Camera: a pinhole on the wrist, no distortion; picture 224 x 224 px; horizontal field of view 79.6 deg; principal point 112.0 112.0 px. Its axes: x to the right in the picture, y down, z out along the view. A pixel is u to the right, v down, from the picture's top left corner.
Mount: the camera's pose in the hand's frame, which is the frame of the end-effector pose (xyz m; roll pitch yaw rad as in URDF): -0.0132 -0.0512 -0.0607 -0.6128 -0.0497 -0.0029
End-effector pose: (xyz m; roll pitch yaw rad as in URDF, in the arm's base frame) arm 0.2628 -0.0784 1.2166 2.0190 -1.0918 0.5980
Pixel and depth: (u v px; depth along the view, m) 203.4 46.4 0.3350
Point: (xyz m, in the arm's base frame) 0.5972 -0.2014 1.3301
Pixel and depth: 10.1 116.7 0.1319
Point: 0.2384 -0.1531 1.1159
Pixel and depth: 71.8 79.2 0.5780
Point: 0.5117 -0.5239 1.0003
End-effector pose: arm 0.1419 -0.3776 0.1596 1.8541 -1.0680 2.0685
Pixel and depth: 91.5 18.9 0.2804
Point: 0.3291 -0.1919 0.0359
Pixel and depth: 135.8 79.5 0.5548
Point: 0.5754 -0.1286 0.2206
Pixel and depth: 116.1 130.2 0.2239
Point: 0.2878 -0.3748 0.1804
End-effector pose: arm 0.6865 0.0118 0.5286 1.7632 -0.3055 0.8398
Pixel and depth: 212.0 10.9 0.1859
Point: 0.8991 0.0035 0.4749
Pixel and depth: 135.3 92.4 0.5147
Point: 1.0239 -0.2634 0.6419
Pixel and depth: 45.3 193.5 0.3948
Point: 0.6162 -0.3417 0.7910
